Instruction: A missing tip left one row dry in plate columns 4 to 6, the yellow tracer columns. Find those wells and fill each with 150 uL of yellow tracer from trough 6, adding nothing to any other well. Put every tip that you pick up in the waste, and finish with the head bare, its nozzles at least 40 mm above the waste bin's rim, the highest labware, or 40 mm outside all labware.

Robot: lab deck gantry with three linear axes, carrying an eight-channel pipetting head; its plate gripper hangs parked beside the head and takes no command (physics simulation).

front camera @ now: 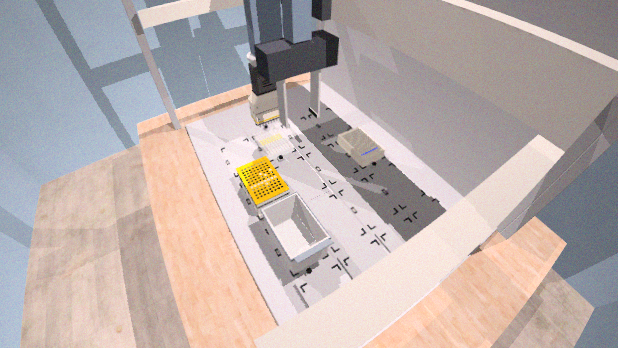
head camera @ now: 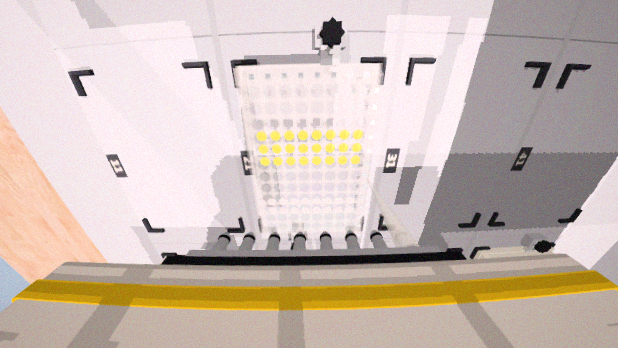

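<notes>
The clear well plate shows three lines of yellow wells in the head view, with eight yellow dots in each line. The pipetting head is above and behind the plate. Seven bare dark nozzles show in the head view; a pale tip hangs at the right end, pointing toward the plate's right edge. The beige trough block has a blue line; trough 6's content cannot be made out. The plate gripper hangs beside the head, its fingers apart and empty.
A yellow tip rack stands in front of the plate, with some pale spots among dark holes. The white open waste bin stands in front of the rack. A pale frame beam crosses the front.
</notes>
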